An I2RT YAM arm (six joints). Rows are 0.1 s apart.
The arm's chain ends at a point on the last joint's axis. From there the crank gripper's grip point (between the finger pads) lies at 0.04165 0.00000 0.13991 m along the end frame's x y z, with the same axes.
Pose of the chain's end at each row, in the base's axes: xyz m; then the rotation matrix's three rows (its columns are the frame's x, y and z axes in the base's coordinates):
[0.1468, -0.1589, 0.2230], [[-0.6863, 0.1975, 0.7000], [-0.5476, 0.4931, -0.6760], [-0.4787, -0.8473, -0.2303]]
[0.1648, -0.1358, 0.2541], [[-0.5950, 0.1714, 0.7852], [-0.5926, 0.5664, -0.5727], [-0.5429, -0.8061, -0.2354]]
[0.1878, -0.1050, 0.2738], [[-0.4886, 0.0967, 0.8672], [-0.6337, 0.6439, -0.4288], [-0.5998, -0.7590, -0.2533]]
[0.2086, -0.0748, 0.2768], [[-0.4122, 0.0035, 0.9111], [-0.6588, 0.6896, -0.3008], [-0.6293, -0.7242, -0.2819]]
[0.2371, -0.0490, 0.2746], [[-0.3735, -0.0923, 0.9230], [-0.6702, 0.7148, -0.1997], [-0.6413, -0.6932, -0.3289]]
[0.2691, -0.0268, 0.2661], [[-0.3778, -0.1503, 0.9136], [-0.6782, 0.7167, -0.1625], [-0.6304, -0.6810, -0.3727]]
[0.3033, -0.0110, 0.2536], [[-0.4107, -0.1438, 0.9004], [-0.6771, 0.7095, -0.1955], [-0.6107, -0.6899, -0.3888]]
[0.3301, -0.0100, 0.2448], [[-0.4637, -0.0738, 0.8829], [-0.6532, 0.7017, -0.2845], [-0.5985, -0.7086, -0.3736]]
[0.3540, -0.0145, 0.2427], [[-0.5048, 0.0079, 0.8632], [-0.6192, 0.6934, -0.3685], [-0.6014, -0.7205, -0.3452]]
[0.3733, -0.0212, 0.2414], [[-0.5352, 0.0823, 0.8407], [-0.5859, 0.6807, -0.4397], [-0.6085, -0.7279, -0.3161]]
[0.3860, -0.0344, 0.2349], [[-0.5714, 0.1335, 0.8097], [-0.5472, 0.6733, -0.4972], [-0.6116, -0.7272, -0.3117]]
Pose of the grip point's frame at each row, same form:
[0.2162, -0.2763, 0.1708], [[-0.6863, 0.1975, 0.7000], [-0.5476, 0.4931, -0.6760], [-0.4787, -0.8473, -0.2303]]
[0.2499, -0.2406, 0.1986], [[-0.5950, 0.1714, 0.7852], [-0.5926, 0.5664, -0.5727], [-0.5429, -0.8061, -0.2354]]
[0.2888, -0.1914, 0.2134], [[-0.4886, 0.0967, 0.8672], [-0.6337, 0.6439, -0.4288], [-0.5998, -0.7590, -0.2533]]
[0.3189, -0.1443, 0.2111], [[-0.4122, 0.0035, 0.9111], [-0.6588, 0.6896, -0.3008], [-0.6293, -0.7242, -0.2819]]
[0.3507, -0.1049, 0.2019], [[-0.3735, -0.0923, 0.9230], [-0.6702, 0.7148, -0.1997], [-0.6413, -0.6932, -0.3289]]
[0.3812, -0.0778, 0.1877], [[-0.3778, -0.1503, 0.9136], [-0.6782, 0.7167, -0.1625], [-0.6304, -0.6810, -0.3727]]
[0.4122, -0.0666, 0.1738], [[-0.4107, -0.1438, 0.9004], [-0.6771, 0.7095, -0.1955], [-0.6107, -0.6899, -0.3888]]
[0.4343, -0.0770, 0.1676], [[-0.4637, -0.0738, 0.8829], [-0.6532, 0.7017, -0.2845], [-0.5985, -0.7086, -0.3736]]
[0.4537, -0.0918, 0.1694], [[-0.5048, 0.0079, 0.8632], [-0.6192, 0.6934, -0.3685], [-0.6014, -0.7205, -0.3452]]
[0.4686, -0.1071, 0.1718], [[-0.5352, 0.0823, 0.8407], [-0.5859, 0.6807, -0.4397], [-0.6085, -0.7279, -0.3161]]
[0.4755, -0.1268, 0.1658], [[-0.5714, 0.1335, 0.8097], [-0.5472, 0.6733, -0.4972], [-0.6116, -0.7272, -0.3117]]

